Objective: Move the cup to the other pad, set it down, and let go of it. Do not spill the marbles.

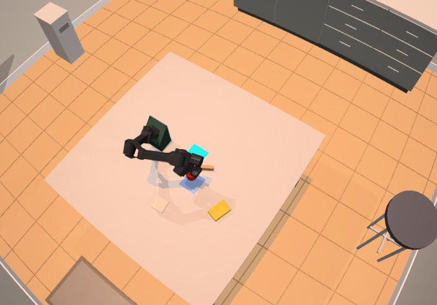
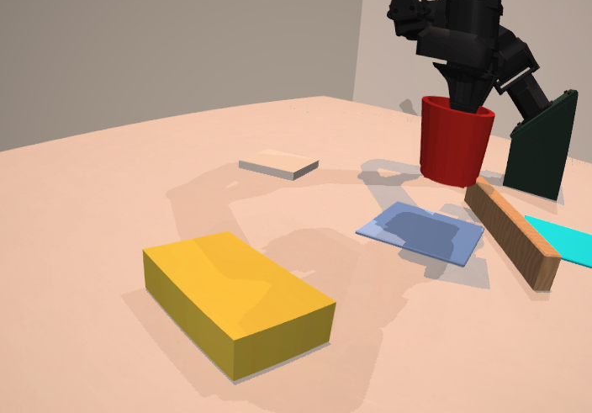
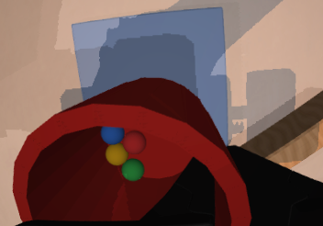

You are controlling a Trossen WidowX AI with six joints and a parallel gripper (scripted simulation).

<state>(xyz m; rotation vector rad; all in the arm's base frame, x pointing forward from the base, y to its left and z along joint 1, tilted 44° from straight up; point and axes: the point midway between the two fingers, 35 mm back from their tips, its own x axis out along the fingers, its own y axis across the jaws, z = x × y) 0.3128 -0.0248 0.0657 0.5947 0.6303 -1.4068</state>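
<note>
Now: the cyan pad 140 mm to the left of my gripper tip, 110 mm below it and 60 mm behind it. The rest, counted from my gripper tip: yellow block: 270 mm ahead, 80 mm below, 50 mm to the right; then red cup: 30 mm ahead; then wooden bar: 90 mm below, 70 mm to the left, 20 mm behind.
</note>
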